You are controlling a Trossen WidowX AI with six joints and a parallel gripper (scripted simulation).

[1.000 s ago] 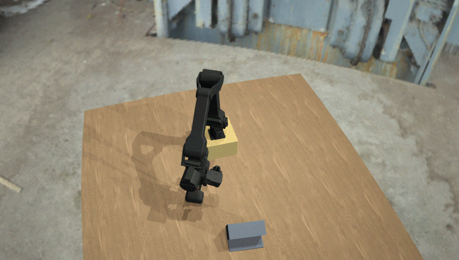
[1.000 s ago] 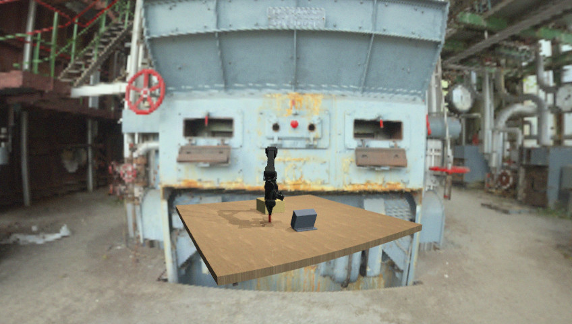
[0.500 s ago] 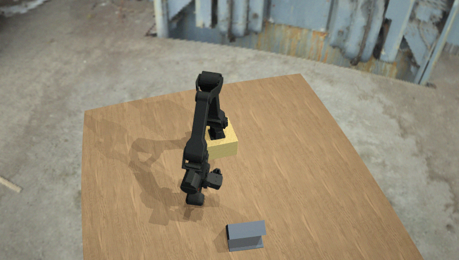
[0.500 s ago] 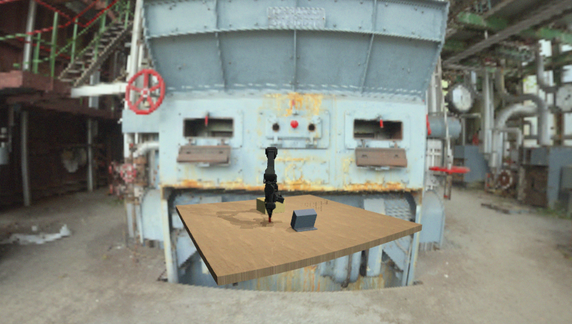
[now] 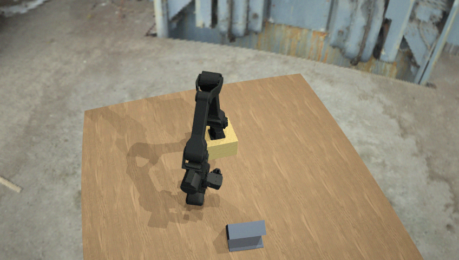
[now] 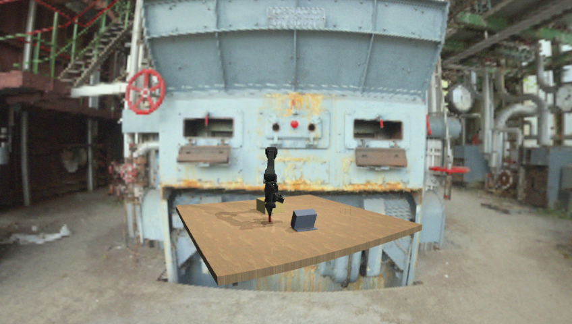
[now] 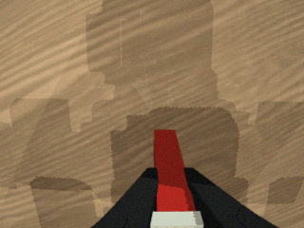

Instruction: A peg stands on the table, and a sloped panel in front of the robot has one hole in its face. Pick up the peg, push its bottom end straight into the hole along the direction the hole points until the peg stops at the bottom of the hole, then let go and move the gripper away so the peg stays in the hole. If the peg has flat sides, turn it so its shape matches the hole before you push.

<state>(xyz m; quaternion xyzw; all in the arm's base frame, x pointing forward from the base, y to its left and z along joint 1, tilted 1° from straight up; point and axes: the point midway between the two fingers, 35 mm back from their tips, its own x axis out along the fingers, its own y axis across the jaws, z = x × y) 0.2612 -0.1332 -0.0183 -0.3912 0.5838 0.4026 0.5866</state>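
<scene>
The sloped panel lies 20 cm ahead of my gripper tip, 13 cm to the left of it and 1 cm above it. The rest, counted from my gripper tip: red square peg 2 cm above.
</scene>
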